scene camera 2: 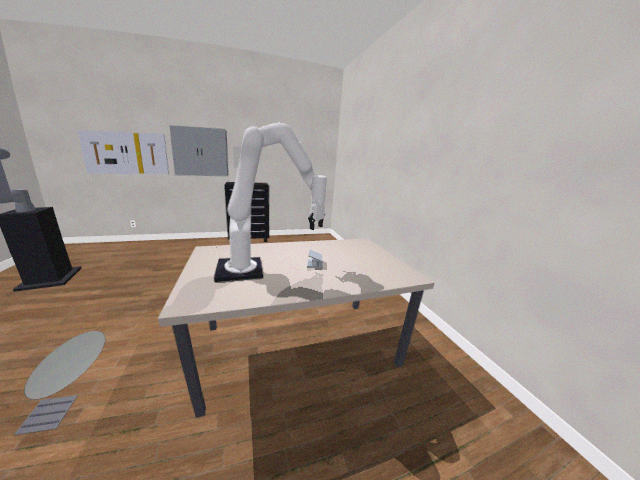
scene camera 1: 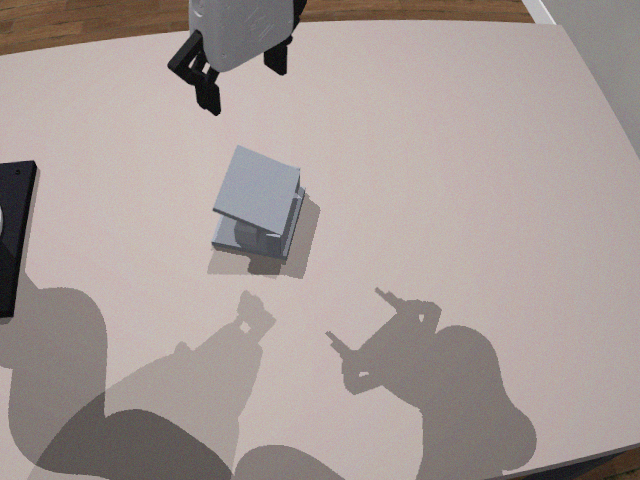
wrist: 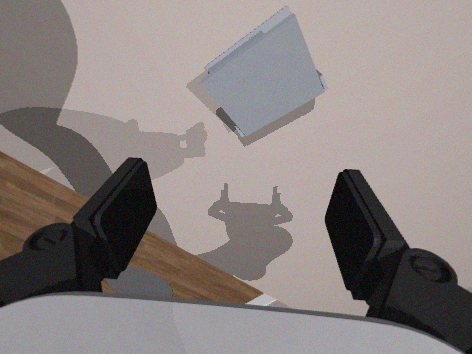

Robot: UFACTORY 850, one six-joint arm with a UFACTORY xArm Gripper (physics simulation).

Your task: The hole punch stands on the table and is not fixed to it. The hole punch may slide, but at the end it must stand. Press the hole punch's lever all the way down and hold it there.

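The grey-blue hole punch stands upright on the table. Its wide flat lever is raised and tilted above the base, with an open gap between them in scene camera 1. My gripper is open and empty, with its fingers wide apart. It hangs pointing down, well above the table and apart from the hole punch. In the wrist view the punch lies beyond the fingertips, toward the top of the picture.
The arm's black base plate is on the table, left of the punch in both scene views. Arm shadows fall across the table near the punch. A wall rises beyond the table's right side. A black rack stands behind the table in scene camera 2.
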